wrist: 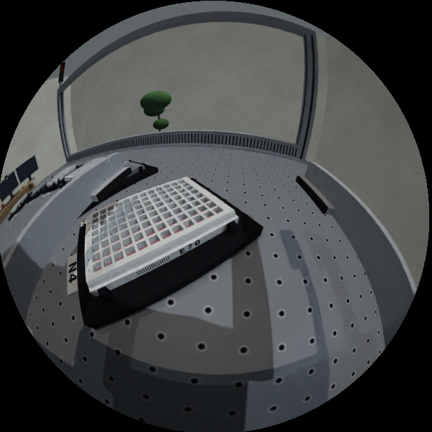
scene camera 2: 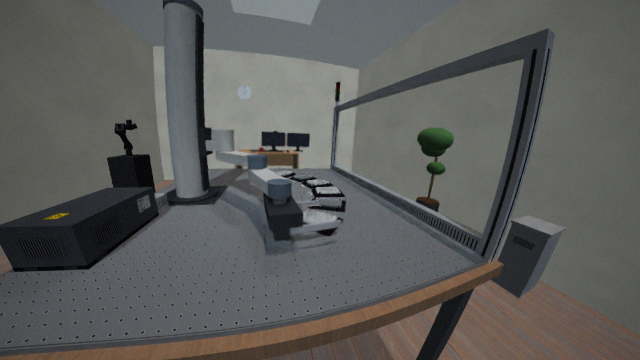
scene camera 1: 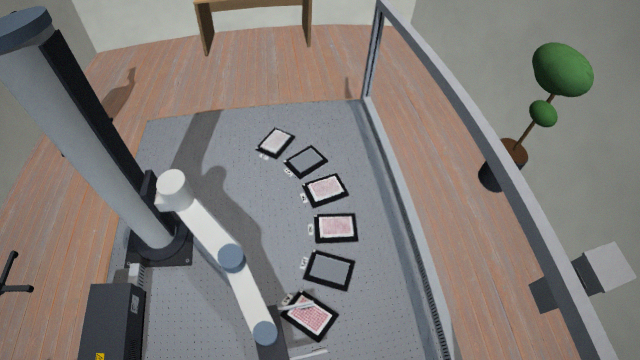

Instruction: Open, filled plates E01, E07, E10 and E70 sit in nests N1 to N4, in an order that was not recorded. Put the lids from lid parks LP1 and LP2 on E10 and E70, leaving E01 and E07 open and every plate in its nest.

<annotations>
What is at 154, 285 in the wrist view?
A nest N4.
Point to a clear grey lid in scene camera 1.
325, 268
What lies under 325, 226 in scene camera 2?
The gripper.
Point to a plate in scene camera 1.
315, 318
</annotations>
